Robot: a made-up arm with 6 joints.
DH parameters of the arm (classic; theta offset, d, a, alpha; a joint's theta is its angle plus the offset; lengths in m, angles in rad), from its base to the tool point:
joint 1: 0 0.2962 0 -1.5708
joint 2: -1.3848 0 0.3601 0
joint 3: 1.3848 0 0.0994 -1.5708
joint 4: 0 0.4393 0 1.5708
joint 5: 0 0 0.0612 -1.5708
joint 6: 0 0.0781 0 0
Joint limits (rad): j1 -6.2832..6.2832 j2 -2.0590..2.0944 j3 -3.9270..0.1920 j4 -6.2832..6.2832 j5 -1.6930..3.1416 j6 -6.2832..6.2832
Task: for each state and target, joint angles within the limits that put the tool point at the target. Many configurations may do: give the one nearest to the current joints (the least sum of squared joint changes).
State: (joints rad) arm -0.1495 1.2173 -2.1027 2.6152 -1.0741 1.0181
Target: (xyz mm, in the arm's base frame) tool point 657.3 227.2 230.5
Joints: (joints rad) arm 0.3919 1.0027 -2.0340 2.6962 -1.1880 1.0181
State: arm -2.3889 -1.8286 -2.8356 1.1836 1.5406 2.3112
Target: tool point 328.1 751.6 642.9
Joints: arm -1.9230 -1.4147 -2.7041 1.2071 1.2171 2.3112
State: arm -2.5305 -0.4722 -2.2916 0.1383 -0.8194 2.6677
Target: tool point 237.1 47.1 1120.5
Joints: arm -2.9364 -0.5594 -2.4023 -0.0226 -0.6819 2.6677
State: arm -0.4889 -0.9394 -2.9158 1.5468 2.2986 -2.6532
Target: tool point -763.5 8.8 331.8
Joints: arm 0.1160 -1.3872 -3.3041 1.6110 2.4366 -2.6532
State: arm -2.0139 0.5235 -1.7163 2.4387 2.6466 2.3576
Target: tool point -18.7 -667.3 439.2
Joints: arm -1.6918 0.5928 -1.5040 2.3671 2.7008 2.3576
